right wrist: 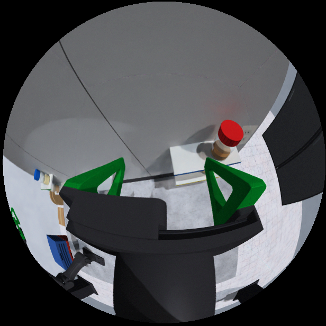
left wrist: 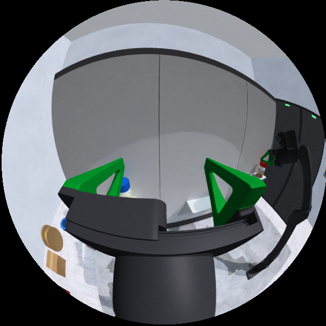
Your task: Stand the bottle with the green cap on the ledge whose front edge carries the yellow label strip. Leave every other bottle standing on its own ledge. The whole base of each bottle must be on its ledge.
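My left gripper (left wrist: 164,162) is open and empty, facing the grey wall; a blue-capped bottle (left wrist: 125,186) (right wrist: 37,175) shows beyond its left finger. My right gripper (right wrist: 164,161) (left wrist: 264,160) is open and empty. Its right fingertip overlaps the white ledge with a blue strip (right wrist: 187,156), where a red-capped bottle (right wrist: 230,134) (left wrist: 262,167) stands upright. Below it, part of the ledge with the yellow strip (right wrist: 182,180) shows; something tan on it is mostly hidden. A white ledge (left wrist: 199,205) shows near the left gripper's right finger. The green-capped bottle does not show in either view.
A grey wall panel (left wrist: 125,110) (right wrist: 150,100) stands behind the ledges. A wall outlet (right wrist: 248,133) is beside the red-capped bottle. Dark panels (right wrist: 300,155) stand at the right. Round wooden pieces (left wrist: 54,238), a wooden block (left wrist: 56,263) and a blue rack (right wrist: 58,251) are off to the left.
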